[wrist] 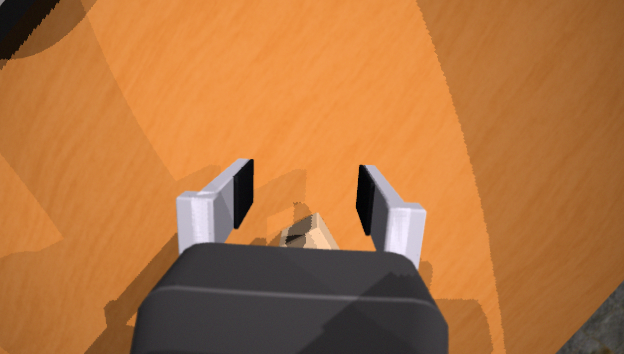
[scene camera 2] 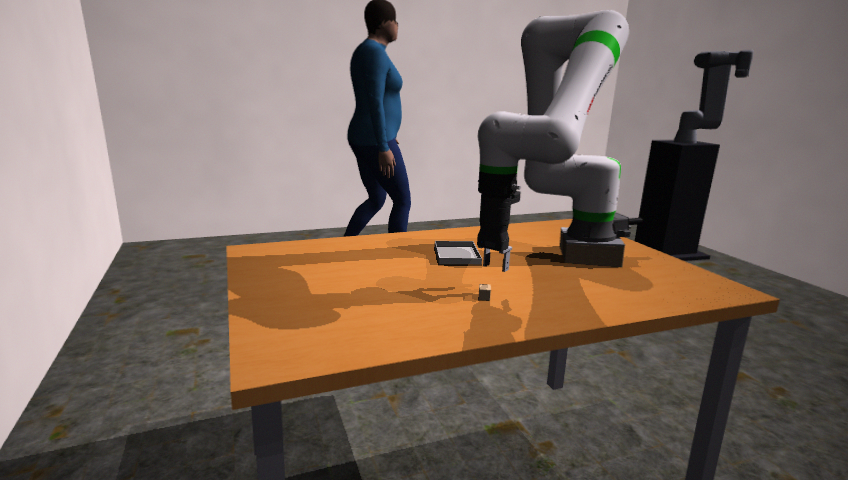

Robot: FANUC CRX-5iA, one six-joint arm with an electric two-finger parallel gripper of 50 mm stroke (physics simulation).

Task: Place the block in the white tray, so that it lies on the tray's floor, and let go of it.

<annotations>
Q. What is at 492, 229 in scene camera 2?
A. The gripper.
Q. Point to a tan block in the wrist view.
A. At 311, 232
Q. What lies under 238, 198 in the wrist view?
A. The gripper.
</annotations>
